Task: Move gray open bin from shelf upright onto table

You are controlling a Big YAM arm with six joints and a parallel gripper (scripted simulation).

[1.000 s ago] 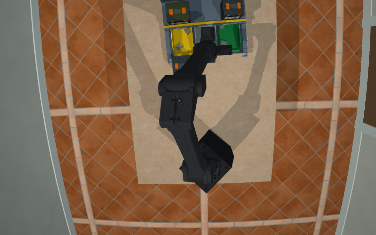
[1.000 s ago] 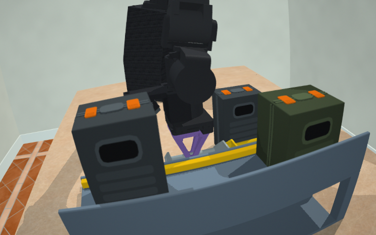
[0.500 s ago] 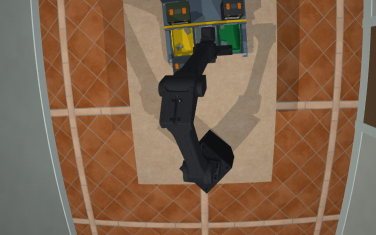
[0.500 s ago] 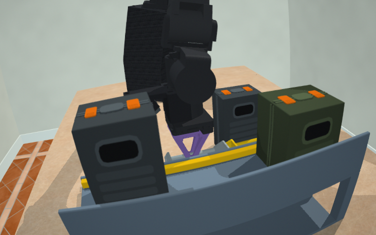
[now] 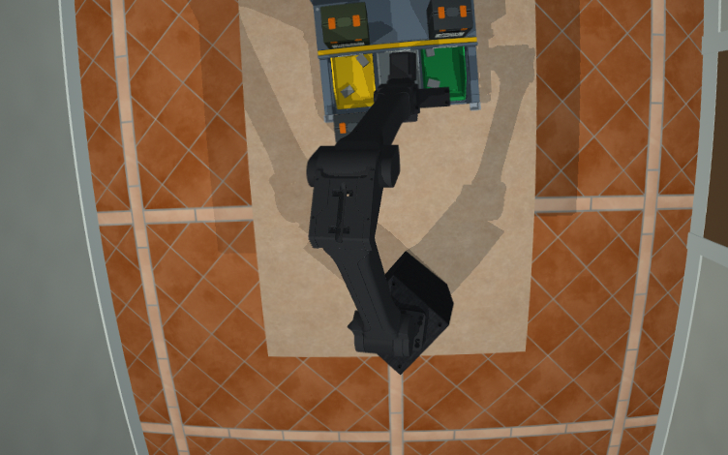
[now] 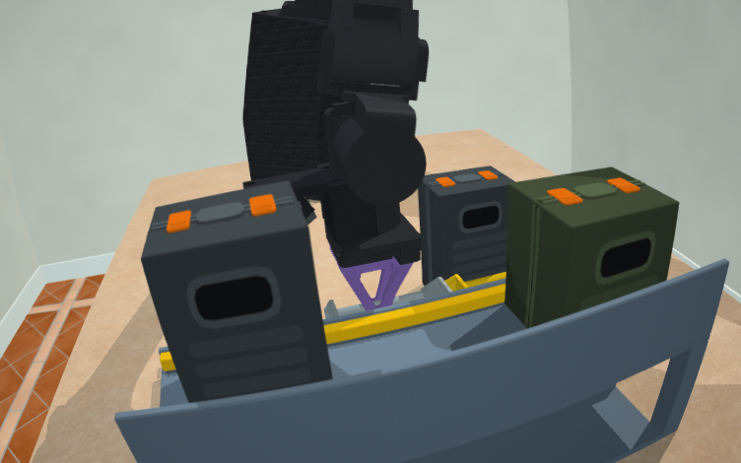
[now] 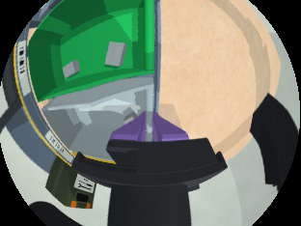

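Right now my hand is 8 cm short of the gray open bin, 1 cm to the right of it and 1 cm below it. The rest, counted from my hand: green bin 10 cm ahead, 10 cm to the right, 1 cm above; then yellow bin 6 cm ahead, 13 cm to the left, 1 cm above; then yellow rail 13 cm ahead, 2 cm to the left, 7 cm above.
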